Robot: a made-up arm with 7 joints.
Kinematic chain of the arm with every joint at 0, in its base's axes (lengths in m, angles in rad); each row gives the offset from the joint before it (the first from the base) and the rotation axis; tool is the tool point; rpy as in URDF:
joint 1: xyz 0 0 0.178 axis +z
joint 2: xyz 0 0 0 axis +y
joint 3: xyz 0 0 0.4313 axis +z
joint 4: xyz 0.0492 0 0 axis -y
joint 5: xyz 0.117 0 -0.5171 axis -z
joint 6: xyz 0 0 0 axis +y
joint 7: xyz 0.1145 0 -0.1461 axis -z
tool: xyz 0 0 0 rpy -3.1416 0 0
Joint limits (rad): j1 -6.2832..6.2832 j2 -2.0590..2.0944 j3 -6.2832..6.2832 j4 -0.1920..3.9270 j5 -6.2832..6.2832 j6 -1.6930..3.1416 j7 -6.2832..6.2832
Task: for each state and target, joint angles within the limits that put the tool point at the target. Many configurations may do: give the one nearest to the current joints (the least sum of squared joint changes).
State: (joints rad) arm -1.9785 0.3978 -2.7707 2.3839 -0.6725 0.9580 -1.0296
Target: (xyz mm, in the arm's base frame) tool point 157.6 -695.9 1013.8
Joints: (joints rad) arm -1.4084 1.0277 -3.0814 2.6231 -0.7339 1.2041 -1.0296
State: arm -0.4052 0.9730 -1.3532 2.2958 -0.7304 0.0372 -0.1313
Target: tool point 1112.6 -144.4 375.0
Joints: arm 0.0327 1.2911 -1.2573 2.6480 -0.6721 0.1695 -0.1313
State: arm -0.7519 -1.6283 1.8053 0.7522 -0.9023 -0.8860 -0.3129
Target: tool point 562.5 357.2 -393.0
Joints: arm -1.4948 -2.0590 1.9501 1.3590 -0.7357 -0.4943 -0.3129
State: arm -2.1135 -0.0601 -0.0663 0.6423 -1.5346 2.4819 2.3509
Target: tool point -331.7 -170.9 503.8
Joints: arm -2.1454 -0.3953 -0.0341 0.7360 -1.5360 2.6340 2.3509
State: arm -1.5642 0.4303 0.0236 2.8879 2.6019 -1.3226 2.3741
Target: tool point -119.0 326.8 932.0
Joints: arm -1.4864 -0.3651 -0.0432 3.3560 2.4542 -1.5687 2.3741
